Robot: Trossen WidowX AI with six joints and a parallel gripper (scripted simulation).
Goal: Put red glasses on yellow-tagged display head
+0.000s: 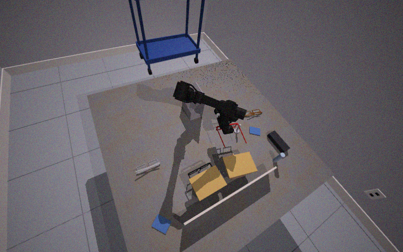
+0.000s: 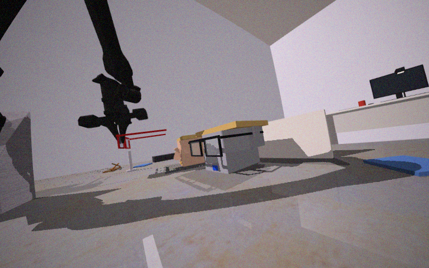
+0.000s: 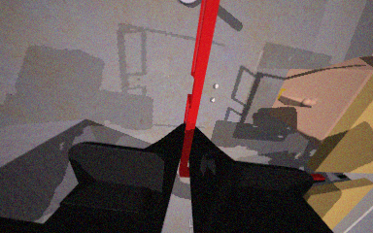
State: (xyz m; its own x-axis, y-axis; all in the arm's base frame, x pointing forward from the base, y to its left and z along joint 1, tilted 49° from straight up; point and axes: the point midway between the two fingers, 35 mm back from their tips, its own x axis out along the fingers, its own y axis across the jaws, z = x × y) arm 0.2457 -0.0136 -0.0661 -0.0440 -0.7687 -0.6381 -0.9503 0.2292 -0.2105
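Now: the tan head 220 mm ahead of my gripper tip, 50 mm below it and 40 mm to the right of it. Also, from my gripper tip: white panel (350 mm ahead, 160 mm to the right, 60 mm below); grey head (260 mm to the right, 210 mm ahead, 50 mm below); white post (150 mm to the left, 90 mm below, 30 mm ahead).
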